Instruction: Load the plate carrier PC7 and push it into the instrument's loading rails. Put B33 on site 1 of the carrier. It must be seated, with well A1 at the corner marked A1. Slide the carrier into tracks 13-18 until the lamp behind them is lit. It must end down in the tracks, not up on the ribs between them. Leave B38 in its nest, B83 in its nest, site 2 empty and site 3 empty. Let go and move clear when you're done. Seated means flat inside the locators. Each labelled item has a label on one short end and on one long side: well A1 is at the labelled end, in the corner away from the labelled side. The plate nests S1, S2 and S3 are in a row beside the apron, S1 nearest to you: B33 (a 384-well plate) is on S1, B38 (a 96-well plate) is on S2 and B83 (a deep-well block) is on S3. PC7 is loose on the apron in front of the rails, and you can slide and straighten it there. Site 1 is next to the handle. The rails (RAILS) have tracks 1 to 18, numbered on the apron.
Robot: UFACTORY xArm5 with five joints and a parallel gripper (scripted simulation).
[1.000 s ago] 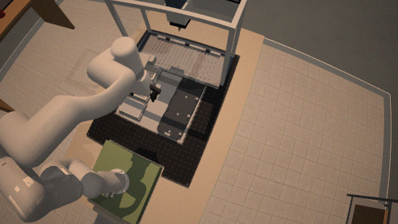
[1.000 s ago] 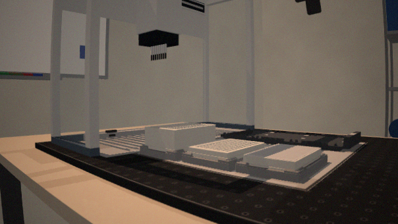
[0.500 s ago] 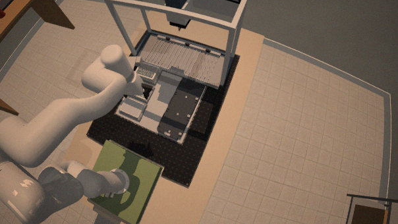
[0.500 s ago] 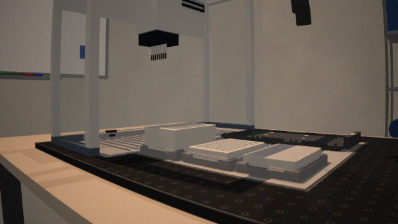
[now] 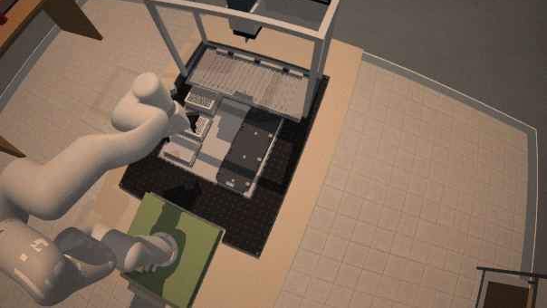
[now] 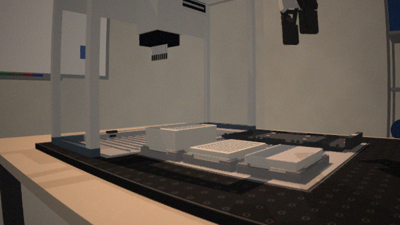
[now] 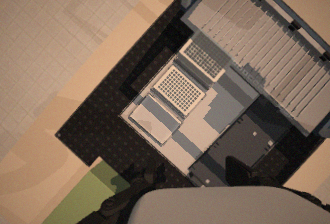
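Right now my hand is 1 cm past the plate nest S1, 7 cm to the right of it and 22 cm above it. Also, from my hand: pipetting head: 44 cm ahead, 4 cm to the right, 5 cm above; then plate carrier PC7: 10 cm ahead, 17 cm to the right, 21 cm below; then 96-well plate B38: 10 cm ahead, 8 cm to the left, 21 cm below.
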